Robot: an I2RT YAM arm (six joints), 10 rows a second.
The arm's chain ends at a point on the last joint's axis. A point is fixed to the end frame.
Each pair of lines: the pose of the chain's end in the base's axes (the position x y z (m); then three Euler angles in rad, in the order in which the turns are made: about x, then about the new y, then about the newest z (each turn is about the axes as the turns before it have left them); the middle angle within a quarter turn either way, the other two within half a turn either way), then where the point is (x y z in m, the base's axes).
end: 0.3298 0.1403 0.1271 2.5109 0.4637 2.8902
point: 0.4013 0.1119 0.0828
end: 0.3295 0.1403 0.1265 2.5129 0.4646 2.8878
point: 0.4011 0.1121 0.0821
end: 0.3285 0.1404 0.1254 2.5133 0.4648 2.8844
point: 0.4001 0.1123 0.0809
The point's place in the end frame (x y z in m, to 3 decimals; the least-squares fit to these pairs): -0.040 -0.007 0.079
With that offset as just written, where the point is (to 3 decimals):
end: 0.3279 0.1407 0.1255 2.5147 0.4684 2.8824
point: 0.400 0.113 0.081
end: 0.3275 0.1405 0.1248 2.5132 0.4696 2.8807
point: 0.399 0.113 0.081
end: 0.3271 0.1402 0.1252 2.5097 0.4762 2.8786
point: 0.399 0.113 0.081
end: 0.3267 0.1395 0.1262 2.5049 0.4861 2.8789
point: 0.399 0.112 0.083
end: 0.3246 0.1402 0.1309 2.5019 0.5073 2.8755
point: 0.398 0.114 0.089
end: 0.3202 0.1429 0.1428 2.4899 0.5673 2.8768
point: 0.397 0.119 0.105
